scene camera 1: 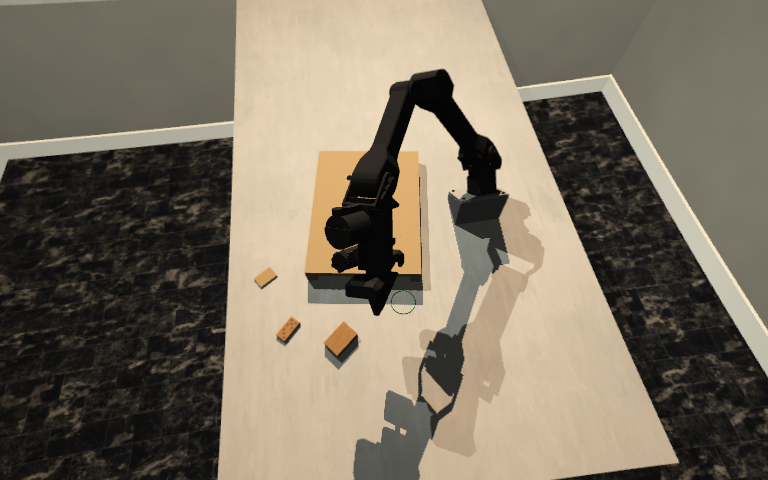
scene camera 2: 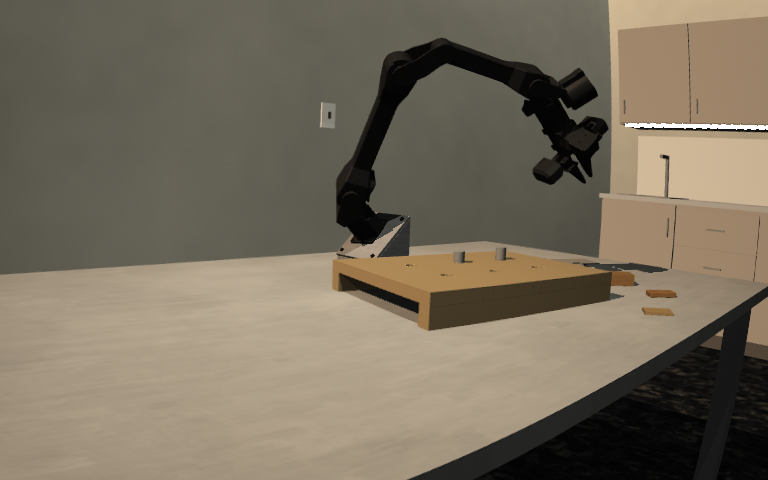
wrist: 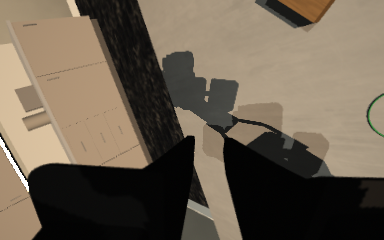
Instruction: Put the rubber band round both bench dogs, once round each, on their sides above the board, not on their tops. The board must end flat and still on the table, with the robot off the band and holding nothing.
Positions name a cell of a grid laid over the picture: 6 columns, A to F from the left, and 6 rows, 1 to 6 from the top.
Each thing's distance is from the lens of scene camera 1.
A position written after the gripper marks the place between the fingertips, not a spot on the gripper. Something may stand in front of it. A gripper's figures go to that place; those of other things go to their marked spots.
gripper (scene camera 1: C4): 0.79 m
wooden board (scene camera 1: C3): 1.16 m
